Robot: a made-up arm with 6 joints.
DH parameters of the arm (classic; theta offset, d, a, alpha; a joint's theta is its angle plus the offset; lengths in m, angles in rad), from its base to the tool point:
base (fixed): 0 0 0 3.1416
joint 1: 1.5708 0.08 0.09 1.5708
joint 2: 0 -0.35 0.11 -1.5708
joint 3: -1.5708 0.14 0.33 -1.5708
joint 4: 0 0 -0.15 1.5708
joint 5: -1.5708 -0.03 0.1 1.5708
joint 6: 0 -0.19 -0.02 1.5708
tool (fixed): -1.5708 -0.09 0 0
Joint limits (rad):
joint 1: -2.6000..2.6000
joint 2: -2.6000..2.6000
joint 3: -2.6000..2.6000
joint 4: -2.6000..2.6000
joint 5: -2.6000..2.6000
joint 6: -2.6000..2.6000
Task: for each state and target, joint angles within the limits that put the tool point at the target. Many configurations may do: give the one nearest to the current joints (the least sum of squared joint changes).
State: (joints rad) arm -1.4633 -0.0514 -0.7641 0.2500 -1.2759 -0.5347
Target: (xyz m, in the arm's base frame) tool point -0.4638 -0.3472 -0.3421
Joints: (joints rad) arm -0.7971 0.2227 -1.5268 0.6553 -1.0898 -0.6417
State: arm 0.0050 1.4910 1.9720 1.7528 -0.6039 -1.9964
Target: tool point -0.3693 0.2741 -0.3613
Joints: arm -0.3429 2.1122 2.0791 1.6575 -0.6610 -2.1094
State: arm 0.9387 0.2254 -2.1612 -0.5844 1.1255 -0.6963
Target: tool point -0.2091 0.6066 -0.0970
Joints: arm 0.9203 0.7363 -2.4060 -0.3411 0.9403 -0.9339
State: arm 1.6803 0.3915 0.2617 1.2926 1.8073 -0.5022
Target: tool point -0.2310 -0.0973 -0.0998
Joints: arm 1.3353 -0.3205 -0.1631 1.4871 1.0869 -0.8578
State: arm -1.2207 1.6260 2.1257 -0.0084 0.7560 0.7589
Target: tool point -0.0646 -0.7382 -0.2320
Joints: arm -1.6909 1.9046 2.6000 0.4467 0.8480 0.1178
